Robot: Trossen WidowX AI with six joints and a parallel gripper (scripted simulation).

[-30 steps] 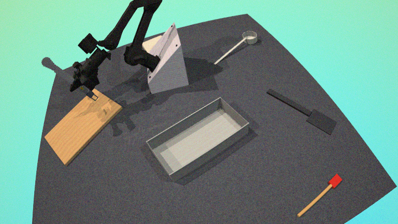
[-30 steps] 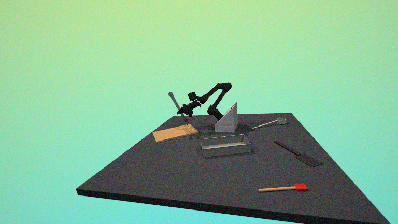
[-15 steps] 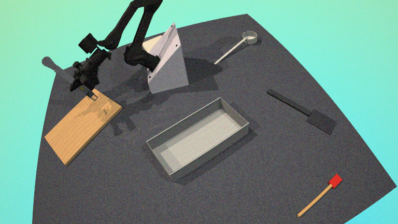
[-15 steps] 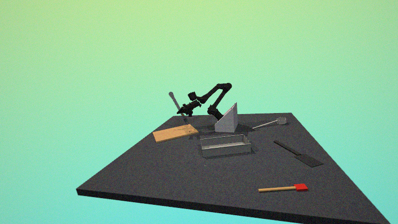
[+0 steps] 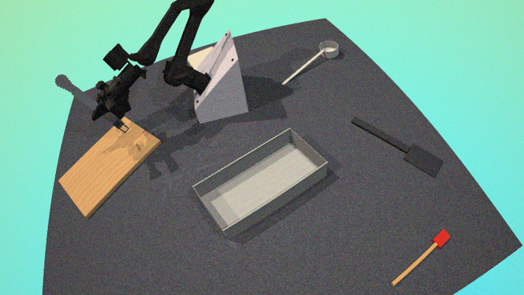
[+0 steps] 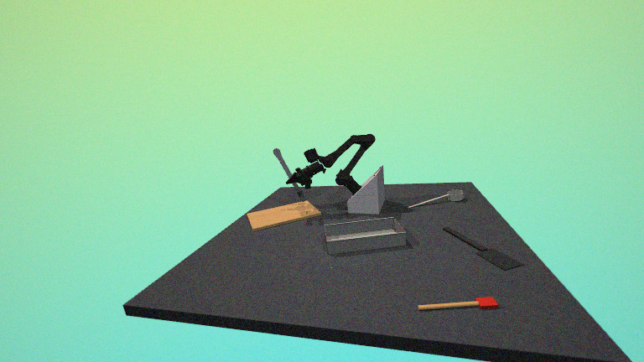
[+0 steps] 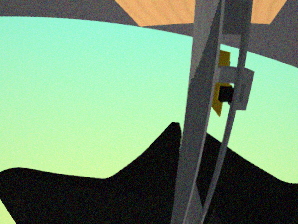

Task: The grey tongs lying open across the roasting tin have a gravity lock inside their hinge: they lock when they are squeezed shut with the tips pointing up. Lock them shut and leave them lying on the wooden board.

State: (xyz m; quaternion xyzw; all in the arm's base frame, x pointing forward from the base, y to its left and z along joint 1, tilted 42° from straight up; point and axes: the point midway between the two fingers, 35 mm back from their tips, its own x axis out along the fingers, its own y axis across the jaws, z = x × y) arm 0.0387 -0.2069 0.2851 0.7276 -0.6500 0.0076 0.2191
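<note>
Now: the wooden board 17 cm below my gripper tip, 4 cm to the right of it and 2 cm ahead of it. Round my gripper tip: roasting tin 39 cm to the left, 35 cm ahead, 15 cm below; then black spatula 80 cm to the left, 44 cm ahead, 17 cm below.
</note>
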